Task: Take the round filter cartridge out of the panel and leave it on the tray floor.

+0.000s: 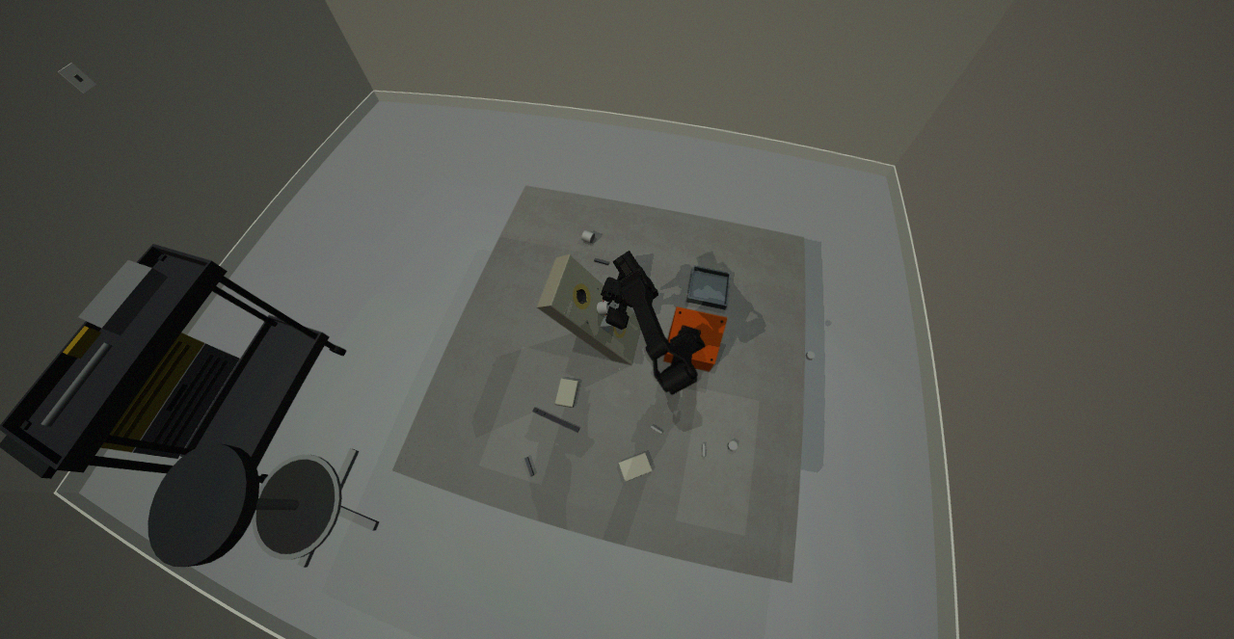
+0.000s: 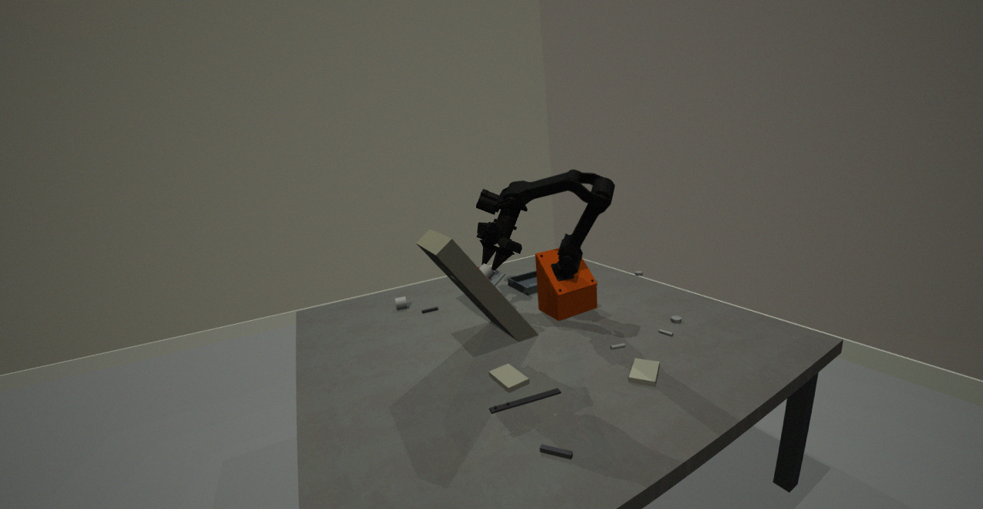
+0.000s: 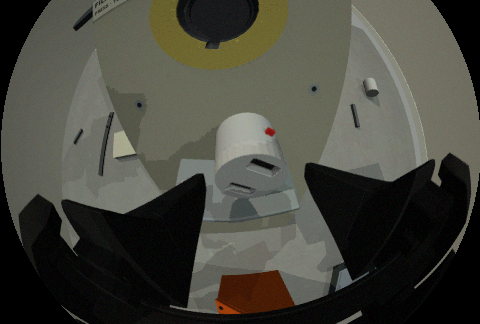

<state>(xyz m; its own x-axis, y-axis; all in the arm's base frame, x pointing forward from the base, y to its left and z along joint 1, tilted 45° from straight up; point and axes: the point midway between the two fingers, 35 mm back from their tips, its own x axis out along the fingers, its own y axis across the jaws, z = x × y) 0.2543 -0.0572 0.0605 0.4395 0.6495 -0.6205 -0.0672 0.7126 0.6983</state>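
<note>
Right now the round filter cartridge is 10 mm ahead of my gripper tip and 10 mm below it. From my gripper tip the other things lie so: grey tray: 300 mm behind, 290 mm to the right, 200 mm below; then beige service panel: 50 mm ahead, 20 mm to the left, 30 mm below.
</note>
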